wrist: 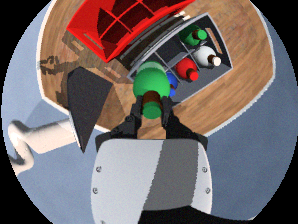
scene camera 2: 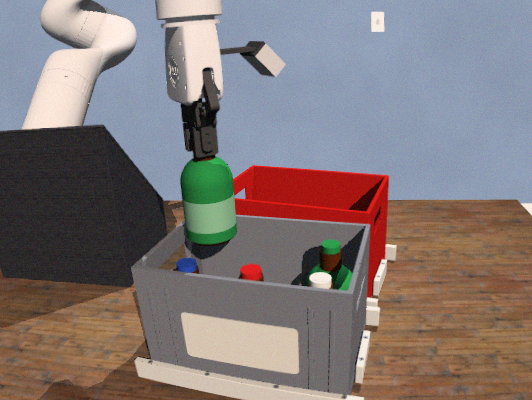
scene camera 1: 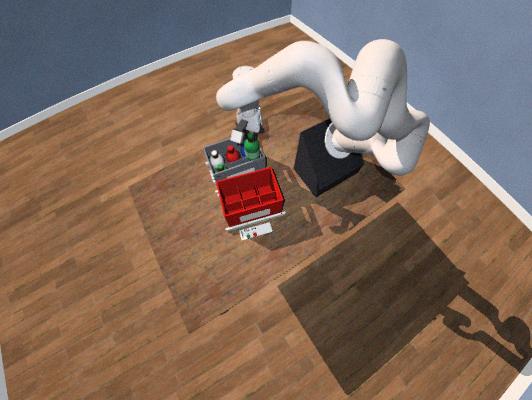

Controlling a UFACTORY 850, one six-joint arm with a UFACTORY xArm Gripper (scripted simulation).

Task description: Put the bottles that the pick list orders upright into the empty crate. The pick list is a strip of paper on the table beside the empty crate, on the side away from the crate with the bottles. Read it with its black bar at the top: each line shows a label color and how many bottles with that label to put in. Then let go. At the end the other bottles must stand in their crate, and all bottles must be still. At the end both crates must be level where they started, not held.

Labels:
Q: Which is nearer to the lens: the grey crate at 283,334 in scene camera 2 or the red crate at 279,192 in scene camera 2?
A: The grey crate.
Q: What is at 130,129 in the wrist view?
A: The gripper.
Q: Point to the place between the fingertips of the gripper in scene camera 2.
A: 201,152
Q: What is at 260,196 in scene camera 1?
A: A red crate.

